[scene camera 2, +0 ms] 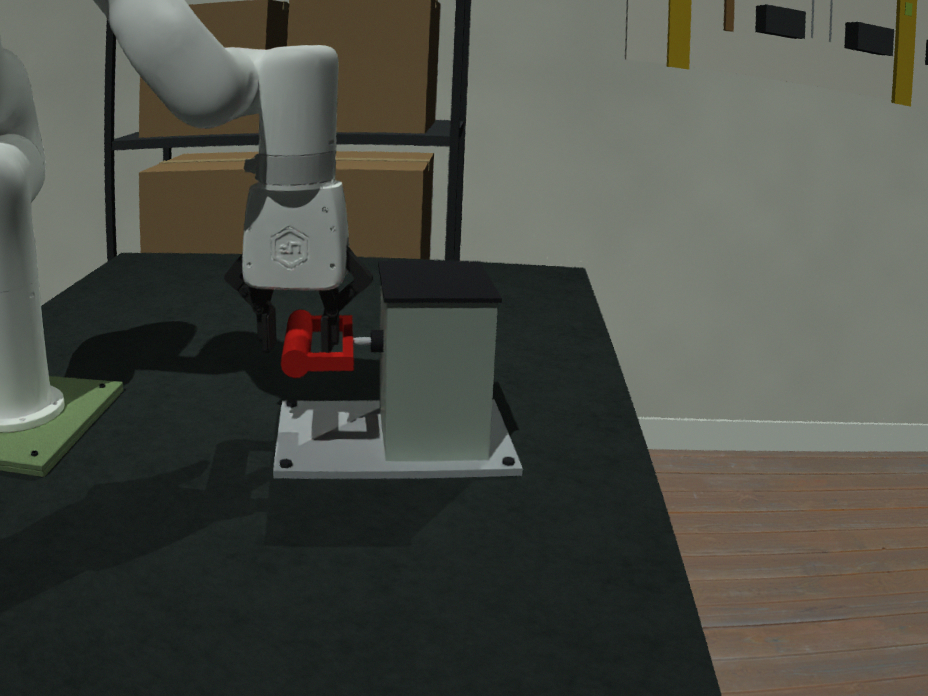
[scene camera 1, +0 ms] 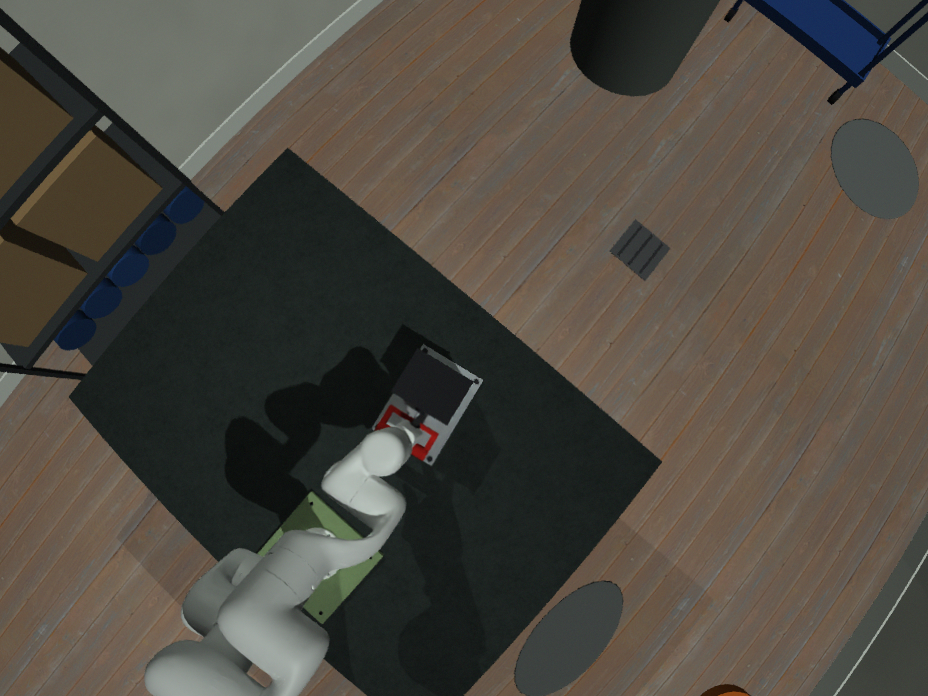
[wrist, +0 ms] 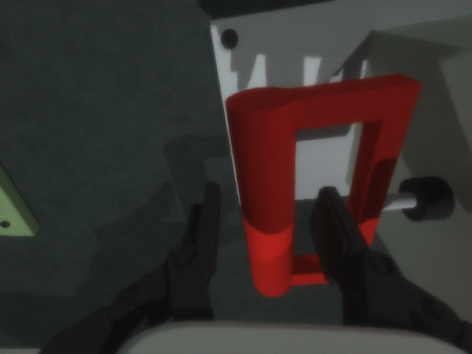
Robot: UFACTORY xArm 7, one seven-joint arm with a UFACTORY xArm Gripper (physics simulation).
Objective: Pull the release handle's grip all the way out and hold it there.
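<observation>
The release handle is a red loop with a thick round grip [scene camera 1: 423, 453] [scene camera 2: 296, 352] [wrist: 265, 175] on the side away from the housing [scene camera 1: 434, 385] [scene camera 2: 438, 382]. A short stretch of pale rod [scene camera 2: 362, 340] [wrist: 400, 201] shows between the loop and the black collar [scene camera 2: 377, 340] [wrist: 429, 198]. My gripper [scene camera 2: 297, 344] [wrist: 267, 203] points down and is partly open, with its fingers on either side of the grip. One finger is outside the loop, apart from the grip; the other is in the loop's opening. In scene camera 1 the arm hides the fingers.
The housing stands on a pale base plate [scene camera 1: 463, 408] [scene camera 2: 329, 465] with dark bolts, on the dark mat [scene camera 1: 299, 224] [scene camera 2: 524, 599]. The arm's green mounting plate [scene camera 1: 329, 599] [scene camera 2: 67, 427] is on the side away from the housing. Cardboard boxes [scene camera 1: 89, 194] [scene camera 2: 202, 213] sit on a shelf.
</observation>
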